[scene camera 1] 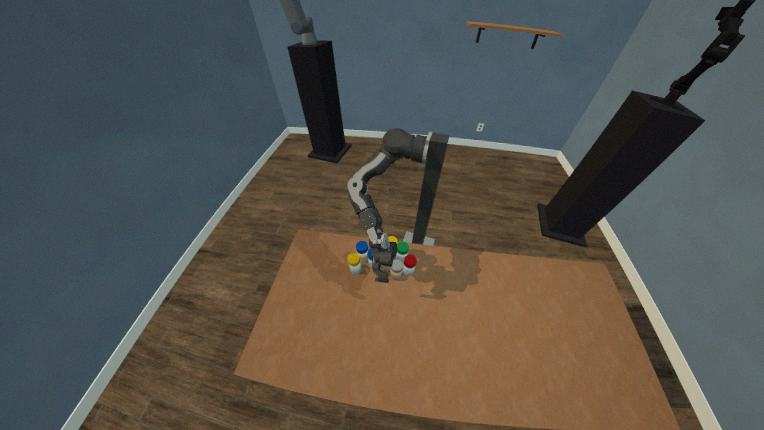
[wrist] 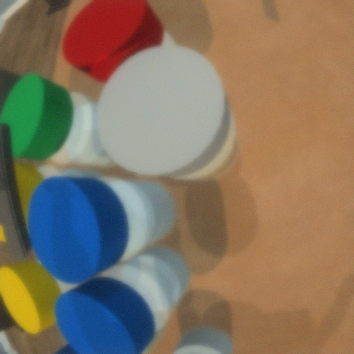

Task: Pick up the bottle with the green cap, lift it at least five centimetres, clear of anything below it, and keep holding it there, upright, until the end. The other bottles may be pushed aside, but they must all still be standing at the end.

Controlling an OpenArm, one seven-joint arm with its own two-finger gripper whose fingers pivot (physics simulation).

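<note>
The green-capped bottle (scene camera 1: 402, 248) (wrist: 37, 117) stands upright at the back right of the bottle group, with a clear-white body. My gripper (scene camera 1: 387, 267) is open above the middle of the group, left of the green cap in the scene view. One dark finger shows at the left edge of the wrist view, beside the green and yellow caps. The grey-capped bottle (scene camera 1: 396, 268) (wrist: 162, 110) stands in front of the green one, and the red-capped bottle (scene camera 1: 410, 261) (wrist: 112, 32) stands to its front right. The gripper hides part of the group.
Blue-capped bottles (scene camera 1: 361, 247) (wrist: 75, 227) and yellow-capped bottles (scene camera 1: 353, 260) (wrist: 30, 297) stand close around the gripper on the brown table (scene camera 1: 454, 347). The arm's dark post (scene camera 1: 430, 192) rises behind the table's back edge.
</note>
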